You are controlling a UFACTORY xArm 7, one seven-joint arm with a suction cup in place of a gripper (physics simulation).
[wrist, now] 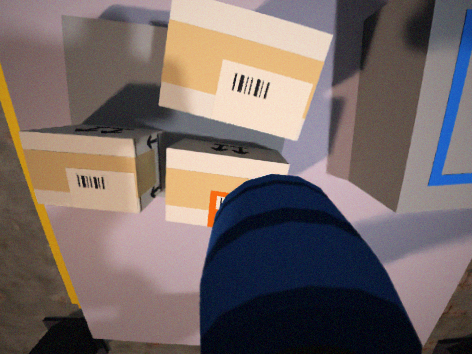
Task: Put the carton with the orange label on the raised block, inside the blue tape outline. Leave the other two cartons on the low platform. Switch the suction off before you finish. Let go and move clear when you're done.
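Frame: origin at the arm's base, x ahead, y left, z up, level; millimetres.
Seen in the pictures: hand at its tool point: [274,230].
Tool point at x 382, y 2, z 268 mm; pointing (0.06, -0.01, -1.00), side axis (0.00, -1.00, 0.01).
Note:
A point is followed by its place in that frame.
The carton with the orange label [187,182] {x 342, y 79, z 103 mm} is at the centre of the wrist view; my suction cup [282,187] covers its right part and much of its label. The cup shows no carton attached, so I take it as open; the gap below it is hard to judge. A second carton [47,167] {x 380, y 232, z 118 mm} with a white barcode label is to the left. A third carton [192,57] {x 463, y 46, z 132 mm}, also white-labelled, is turned slightly and looks larger, above the orange-labelled one. The low platform [100,65] {x 496, y 194, z 27 mm} shows behind them. The raised block [417,190] {x 303, y -197, z 99 mm} with the blue tape outline [452,95] {x 411, y -214, z 99 mm} is at the right.
A yellow strip [56,250] runs along the left edge of the pale table top [130,285] {x 54, y 307, z -21 mm}. The raised block's tall side wall faces the cartons. Dark shapes show at the lower left corner, beyond the table edge.

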